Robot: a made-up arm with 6 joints. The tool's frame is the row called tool. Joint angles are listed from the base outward. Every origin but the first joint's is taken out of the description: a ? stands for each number. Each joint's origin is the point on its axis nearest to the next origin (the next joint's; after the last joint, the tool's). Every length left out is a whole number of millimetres.
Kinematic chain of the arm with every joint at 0, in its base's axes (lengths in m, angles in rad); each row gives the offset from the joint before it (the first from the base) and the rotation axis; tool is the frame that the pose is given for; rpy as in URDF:
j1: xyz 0 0 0.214 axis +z
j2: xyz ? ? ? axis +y
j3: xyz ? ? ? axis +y
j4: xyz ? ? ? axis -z
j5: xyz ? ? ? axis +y
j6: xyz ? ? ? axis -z
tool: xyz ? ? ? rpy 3.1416 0 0
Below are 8 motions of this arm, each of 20 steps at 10 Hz.
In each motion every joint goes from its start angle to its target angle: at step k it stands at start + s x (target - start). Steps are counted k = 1, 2, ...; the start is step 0. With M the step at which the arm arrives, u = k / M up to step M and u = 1 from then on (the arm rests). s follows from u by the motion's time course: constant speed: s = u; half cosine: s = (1 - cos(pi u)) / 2; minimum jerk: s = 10 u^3 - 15 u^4 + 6 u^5.
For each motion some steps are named. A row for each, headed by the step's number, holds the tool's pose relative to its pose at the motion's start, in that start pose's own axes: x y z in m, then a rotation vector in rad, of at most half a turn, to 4 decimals.
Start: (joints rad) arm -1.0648 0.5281 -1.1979 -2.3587 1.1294 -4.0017
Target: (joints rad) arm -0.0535 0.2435 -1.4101 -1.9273 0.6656 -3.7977
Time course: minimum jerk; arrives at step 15
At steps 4, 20:
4: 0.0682 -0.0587 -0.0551 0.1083 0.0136 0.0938
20: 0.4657 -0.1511 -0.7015 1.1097 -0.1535 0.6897

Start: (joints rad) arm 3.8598 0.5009 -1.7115 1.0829 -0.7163 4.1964
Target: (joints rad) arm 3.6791 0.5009 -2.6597 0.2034 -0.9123 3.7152
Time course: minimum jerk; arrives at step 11
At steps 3, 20:
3: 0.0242 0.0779 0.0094 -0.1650 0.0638 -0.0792
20: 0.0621 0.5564 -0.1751 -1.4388 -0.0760 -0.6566

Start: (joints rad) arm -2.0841 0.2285 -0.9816 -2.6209 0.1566 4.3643
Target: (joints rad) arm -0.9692 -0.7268 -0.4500 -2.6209 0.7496 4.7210
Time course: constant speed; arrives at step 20
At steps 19, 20:
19: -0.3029 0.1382 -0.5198 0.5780 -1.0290 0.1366
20: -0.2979 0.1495 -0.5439 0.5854 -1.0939 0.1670

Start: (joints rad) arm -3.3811 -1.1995 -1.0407 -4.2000 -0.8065 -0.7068
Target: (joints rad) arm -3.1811 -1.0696 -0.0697 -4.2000 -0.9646 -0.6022
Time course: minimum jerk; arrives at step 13
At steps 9, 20:
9: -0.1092 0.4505 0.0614 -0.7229 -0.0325 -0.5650
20: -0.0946 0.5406 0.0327 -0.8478 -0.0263 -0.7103

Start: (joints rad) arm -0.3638 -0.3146 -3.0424 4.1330 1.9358 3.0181
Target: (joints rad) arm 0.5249 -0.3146 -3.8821 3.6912 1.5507 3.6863
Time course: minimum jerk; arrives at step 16
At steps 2, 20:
2: -0.0004 -0.0035 0.0079 -0.0101 0.0027 0.0172
20: 0.1562 0.1670 0.5645 -0.2252 0.6129 0.7371

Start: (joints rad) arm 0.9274 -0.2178 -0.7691 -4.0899 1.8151 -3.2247
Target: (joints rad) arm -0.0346 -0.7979 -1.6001 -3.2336 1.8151 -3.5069
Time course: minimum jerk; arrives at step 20
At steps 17, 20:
17: 0.7509 0.3255 0.2736 -0.2898 0.5672 -1.8808
20: 0.7661 0.3114 0.2911 -0.2759 0.5997 -1.9143

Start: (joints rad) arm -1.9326 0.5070 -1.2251 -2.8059 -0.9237 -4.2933
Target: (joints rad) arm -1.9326 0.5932 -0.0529 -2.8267 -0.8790 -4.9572
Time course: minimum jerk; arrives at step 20
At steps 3, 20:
3: -0.0090 -0.0055 0.0149 0.0251 -0.0186 -0.0092
20: -0.3902 -0.4310 0.2262 1.1205 -0.3612 -0.2829

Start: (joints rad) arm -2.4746 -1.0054 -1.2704 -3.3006 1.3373 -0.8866
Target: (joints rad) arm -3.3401 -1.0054 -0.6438 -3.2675 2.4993 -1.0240
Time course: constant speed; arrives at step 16
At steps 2, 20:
2: 0.0097 0.0096 -0.0376 0.0111 -0.0734 -0.0981
20: 0.0579 -0.1081 -0.3149 0.0308 -0.6694 -0.6975

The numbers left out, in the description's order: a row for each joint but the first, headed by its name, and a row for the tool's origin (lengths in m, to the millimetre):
j2: 0 0 0
j3: 0.076 0 0.402
j4: 0.124 0 -0.546
j5: 0 0 0
j6: 0.056 0 -0.071
tool: 0 0 0

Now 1 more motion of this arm.
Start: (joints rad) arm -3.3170 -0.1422 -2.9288 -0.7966 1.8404 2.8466
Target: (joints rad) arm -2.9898 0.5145 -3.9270 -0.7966 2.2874 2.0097
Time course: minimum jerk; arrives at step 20
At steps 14, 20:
14: 0.0836 0.0963 0.0818 -0.3910 -0.0578 -0.6176
20: 0.1178 0.1209 0.0975 -0.4725 -0.1012 -0.7425

